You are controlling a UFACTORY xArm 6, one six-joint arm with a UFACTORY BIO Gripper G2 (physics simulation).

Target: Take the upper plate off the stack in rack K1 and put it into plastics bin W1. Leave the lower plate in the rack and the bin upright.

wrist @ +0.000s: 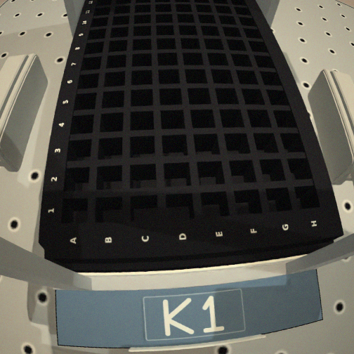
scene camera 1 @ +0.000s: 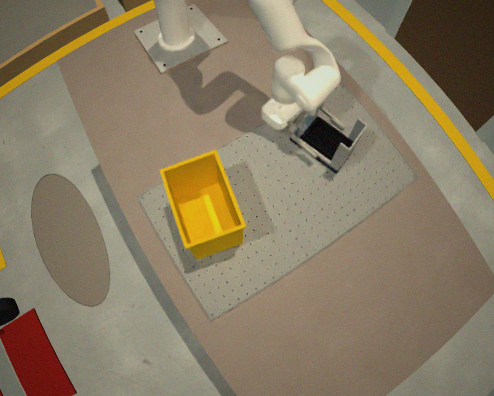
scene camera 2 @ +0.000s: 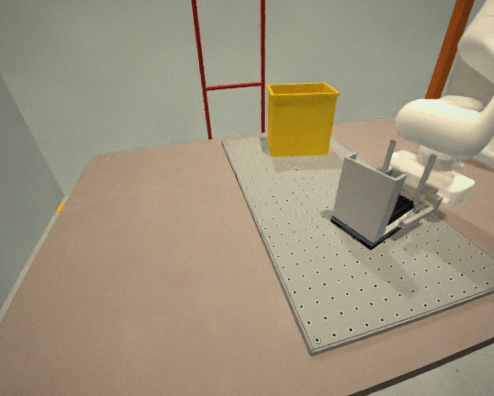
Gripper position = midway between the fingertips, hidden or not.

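Yellow bin W1 (scene camera 1: 209, 220), (scene camera 2: 300, 116); out of frame in the wrist view. Black plate (scene camera 1: 320, 135), (wrist: 178, 141). My gripper (scene camera 1: 330, 142), (scene camera 2: 373, 207), (wrist: 180, 65).
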